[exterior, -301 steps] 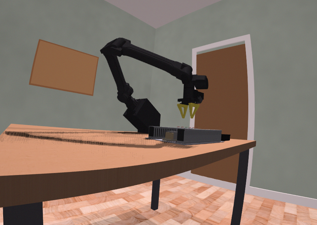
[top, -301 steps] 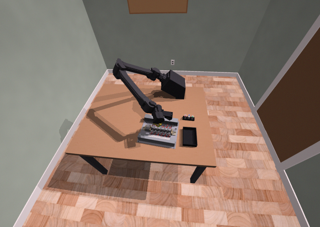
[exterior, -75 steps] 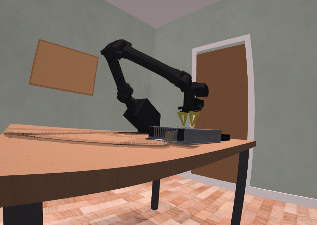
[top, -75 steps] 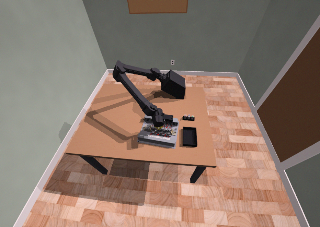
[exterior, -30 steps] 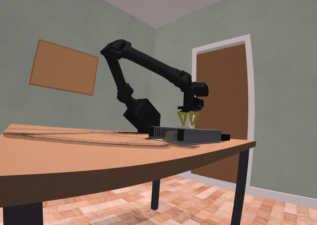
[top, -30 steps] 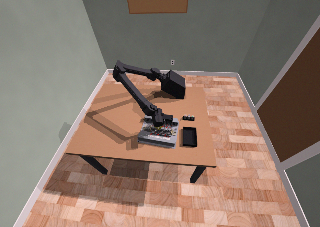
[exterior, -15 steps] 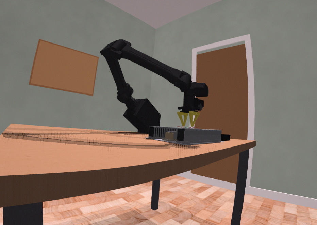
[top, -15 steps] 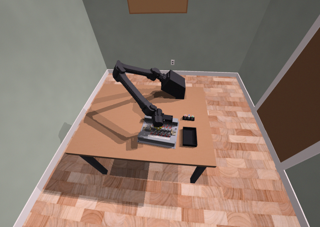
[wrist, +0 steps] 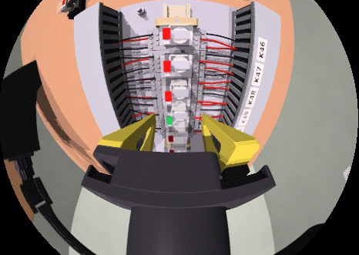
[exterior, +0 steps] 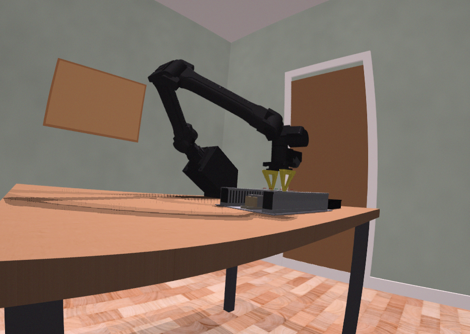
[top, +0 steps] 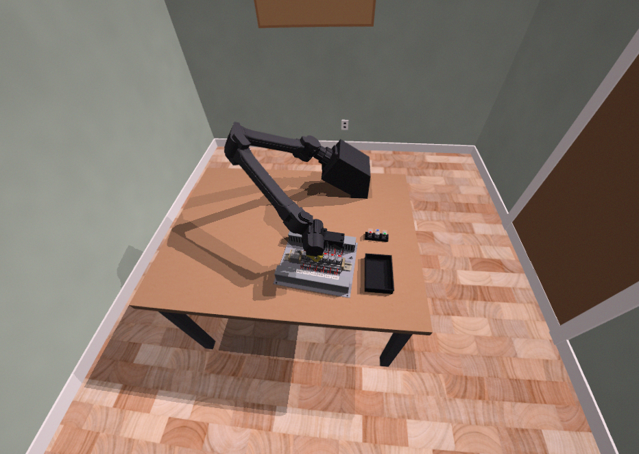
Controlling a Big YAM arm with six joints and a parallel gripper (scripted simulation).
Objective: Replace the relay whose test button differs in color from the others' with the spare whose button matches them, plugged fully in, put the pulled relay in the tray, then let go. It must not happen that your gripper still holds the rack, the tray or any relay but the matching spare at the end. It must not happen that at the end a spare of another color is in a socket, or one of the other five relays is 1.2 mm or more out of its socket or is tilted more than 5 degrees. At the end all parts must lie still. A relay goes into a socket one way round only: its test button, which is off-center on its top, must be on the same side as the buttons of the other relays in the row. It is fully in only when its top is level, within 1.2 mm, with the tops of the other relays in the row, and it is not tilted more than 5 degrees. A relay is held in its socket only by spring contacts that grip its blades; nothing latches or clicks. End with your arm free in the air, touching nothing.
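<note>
Now: hand 7 cm above the grey relay panel. Also, from my hand: black tray: 25 cm to the left, 7 cm ahead, 5 cm below.
</note>
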